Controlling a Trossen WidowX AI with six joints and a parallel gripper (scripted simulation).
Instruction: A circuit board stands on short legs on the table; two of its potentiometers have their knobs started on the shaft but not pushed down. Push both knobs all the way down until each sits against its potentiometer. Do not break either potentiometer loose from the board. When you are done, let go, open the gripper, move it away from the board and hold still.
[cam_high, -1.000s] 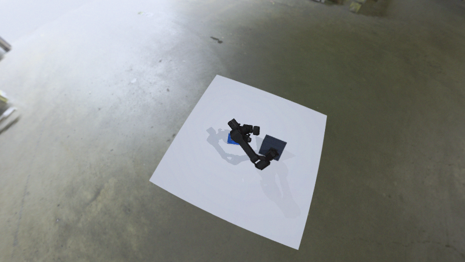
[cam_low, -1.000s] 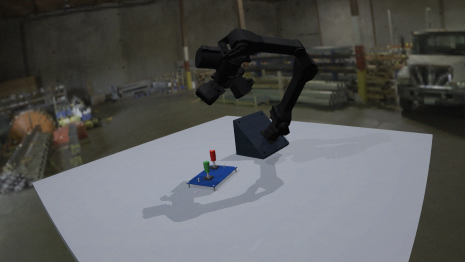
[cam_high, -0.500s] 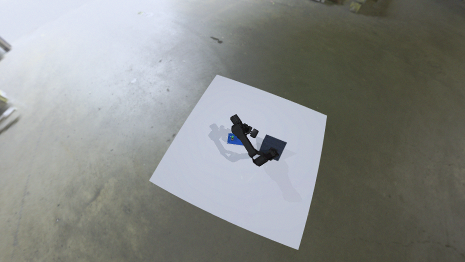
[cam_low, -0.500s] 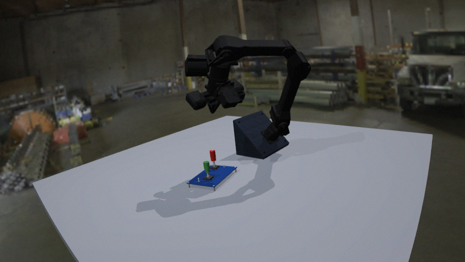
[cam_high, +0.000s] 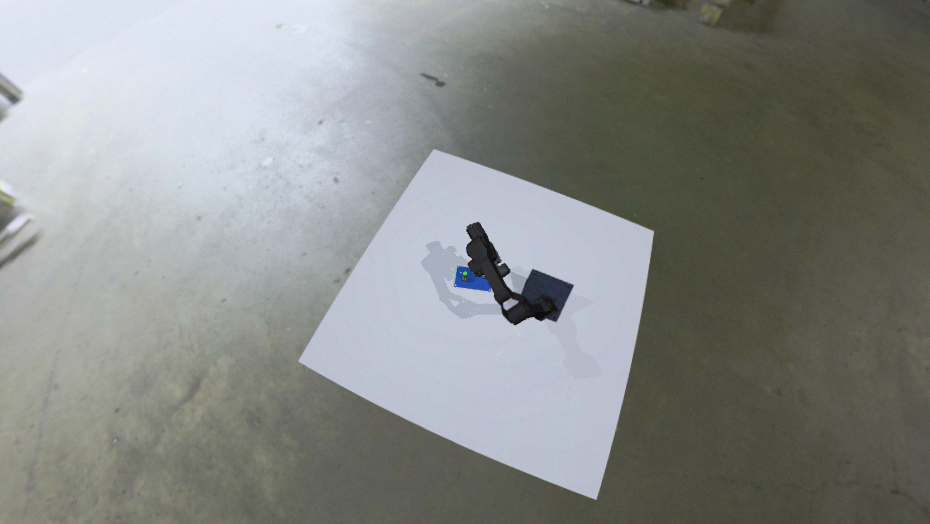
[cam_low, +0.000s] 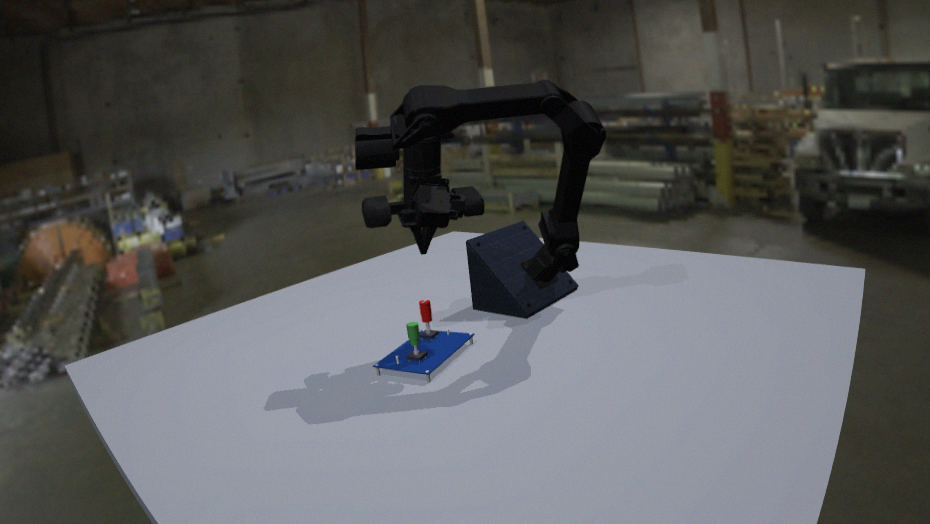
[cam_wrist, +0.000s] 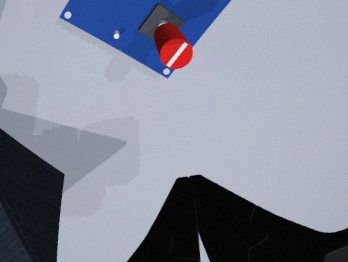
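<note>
Right now my gripper tip is 9 cm above the red knob, 2 cm short of it and 1 cm to the right of it. Also, from my gripper tip: green knob 10 cm below, 9 cm ahead, 6 cm to the left.
</note>
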